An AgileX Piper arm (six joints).
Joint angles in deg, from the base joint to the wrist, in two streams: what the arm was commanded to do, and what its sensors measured. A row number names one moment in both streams.
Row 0, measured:
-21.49 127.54 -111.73 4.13 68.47 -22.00
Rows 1 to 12, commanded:
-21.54 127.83 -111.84 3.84 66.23 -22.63
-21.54 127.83 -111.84 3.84 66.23 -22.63
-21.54 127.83 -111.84 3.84 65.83 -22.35
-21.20 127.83 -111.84 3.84 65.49 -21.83
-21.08 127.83 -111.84 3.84 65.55 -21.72
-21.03 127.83 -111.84 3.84 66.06 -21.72
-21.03 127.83 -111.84 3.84 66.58 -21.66
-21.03 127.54 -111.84 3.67 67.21 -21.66
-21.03 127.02 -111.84 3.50 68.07 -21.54
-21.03 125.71 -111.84 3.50 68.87 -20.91
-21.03 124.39 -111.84 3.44 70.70 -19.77
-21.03 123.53 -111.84 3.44 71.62 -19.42
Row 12, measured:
-21.08 125.36 -111.73 3.78 69.10 -20.23
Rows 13 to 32, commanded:
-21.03 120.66 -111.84 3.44 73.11 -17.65
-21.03 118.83 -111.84 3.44 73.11 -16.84
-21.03 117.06 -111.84 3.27 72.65 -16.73
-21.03 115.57 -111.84 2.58 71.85 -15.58
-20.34 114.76 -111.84 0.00 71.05 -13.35
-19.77 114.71 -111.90 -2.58 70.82 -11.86
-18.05 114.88 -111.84 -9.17 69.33 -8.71
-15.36 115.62 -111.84 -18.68 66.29 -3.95
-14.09 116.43 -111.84 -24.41 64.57 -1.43
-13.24 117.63 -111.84 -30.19 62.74 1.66
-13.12 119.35 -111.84 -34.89 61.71 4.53
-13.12 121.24 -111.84 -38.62 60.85 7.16
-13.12 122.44 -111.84 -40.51 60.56 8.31
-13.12 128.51 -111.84 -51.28 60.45 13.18
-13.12 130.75 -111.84 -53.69 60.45 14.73
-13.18 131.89 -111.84 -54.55 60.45 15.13
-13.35 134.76 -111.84 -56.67 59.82 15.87
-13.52 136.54 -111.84 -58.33 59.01 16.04
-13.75 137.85 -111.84 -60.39 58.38 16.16
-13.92 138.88 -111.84 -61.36 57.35 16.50
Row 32, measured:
-13.18 137.85 -111.90 -58.16 58.79 15.70
